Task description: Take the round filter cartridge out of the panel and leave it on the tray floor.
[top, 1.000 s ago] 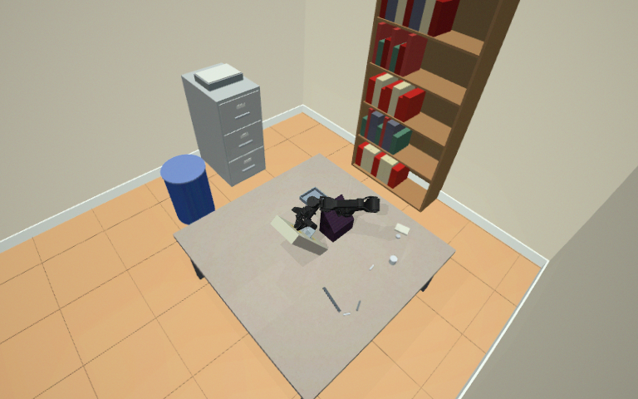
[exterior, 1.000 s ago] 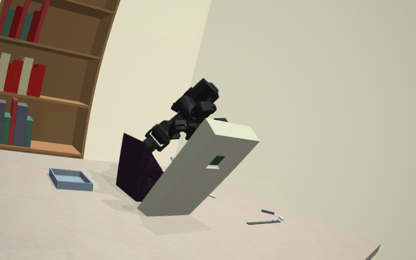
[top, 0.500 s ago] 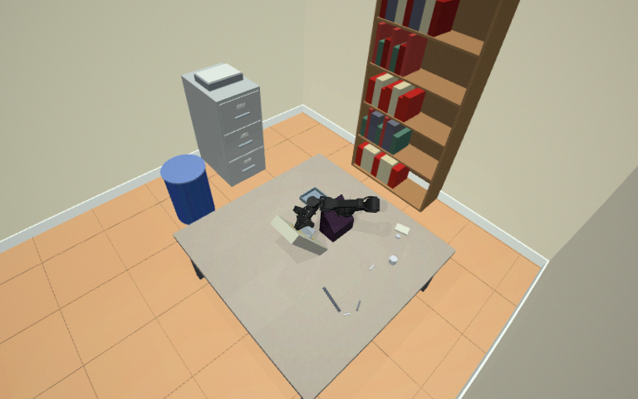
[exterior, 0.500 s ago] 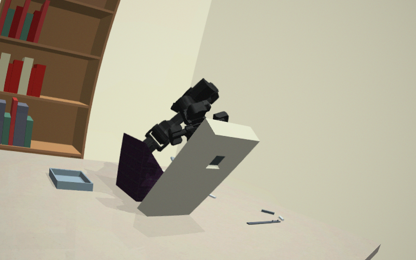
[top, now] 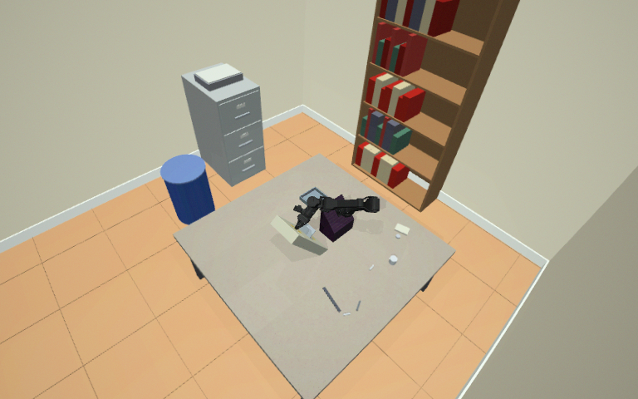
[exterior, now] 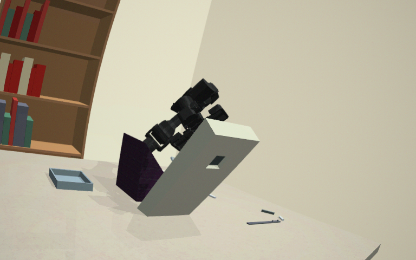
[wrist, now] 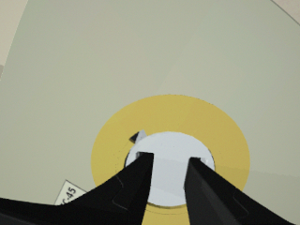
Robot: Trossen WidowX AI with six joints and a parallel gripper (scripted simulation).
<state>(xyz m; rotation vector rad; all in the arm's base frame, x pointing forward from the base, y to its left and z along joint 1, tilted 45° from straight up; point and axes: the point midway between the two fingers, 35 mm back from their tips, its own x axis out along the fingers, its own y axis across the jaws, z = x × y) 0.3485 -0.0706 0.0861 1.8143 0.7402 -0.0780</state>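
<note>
The round filter cartridge is 1 cm below my gripper tip and 1 cm ahead of it. Also, from my gripper tip: cream block (69 cm behind, 28 cm to the left, 26 cm below); then blue-grey tray (41 cm behind, 30 cm to the right, 26 cm below).
</note>
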